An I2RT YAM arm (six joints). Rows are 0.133 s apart.
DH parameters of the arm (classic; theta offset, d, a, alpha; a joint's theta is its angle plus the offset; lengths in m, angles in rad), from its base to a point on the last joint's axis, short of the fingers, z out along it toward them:
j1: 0 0.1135 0.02 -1.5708
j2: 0 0 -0.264 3.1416
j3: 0.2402 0 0.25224 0
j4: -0.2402 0 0.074 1.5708
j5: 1.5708 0 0 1.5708
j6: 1.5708 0.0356 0 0
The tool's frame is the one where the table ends.
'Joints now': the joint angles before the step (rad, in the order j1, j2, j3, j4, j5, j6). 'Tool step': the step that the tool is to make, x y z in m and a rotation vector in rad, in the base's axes. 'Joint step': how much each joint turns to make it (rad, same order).
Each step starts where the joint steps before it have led.
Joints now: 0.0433 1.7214 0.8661 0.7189 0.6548 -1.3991
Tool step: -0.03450 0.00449 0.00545 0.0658 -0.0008 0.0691
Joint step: 0.0122 -0.1506 -0.1201 -0.0667 -0.0664 0.0690
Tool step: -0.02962 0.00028 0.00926 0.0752 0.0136 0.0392
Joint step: 0.0011 -0.1530 -0.0706 -0.1340 -0.0523 0.0790
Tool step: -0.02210 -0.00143 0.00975 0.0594 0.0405 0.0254
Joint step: -0.0057 -0.1263 -0.0213 -0.1713 -0.0457 0.0592
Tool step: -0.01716 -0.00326 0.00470 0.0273 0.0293 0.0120
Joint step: -0.0129 -0.0901 -0.0210 -0.1071 -0.0325 0.0221
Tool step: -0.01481 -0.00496 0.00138 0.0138 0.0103 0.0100
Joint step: -0.0222 -0.0743 -0.0309 -0.0546 -0.0350 0.0030
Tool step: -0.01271 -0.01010 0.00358 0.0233 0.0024 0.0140
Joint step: -0.0515 -0.0683 -0.0172 -0.0537 -0.0695 0.0000
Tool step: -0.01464 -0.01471 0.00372 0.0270 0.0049 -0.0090
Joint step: -0.0793 -0.0717 -0.0126 -0.0664 -0.0752 0.0012
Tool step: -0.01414 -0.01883 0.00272 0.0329 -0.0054 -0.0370
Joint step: -0.1076 -0.0565 -0.0095 -0.0489 -0.0777 0.0073
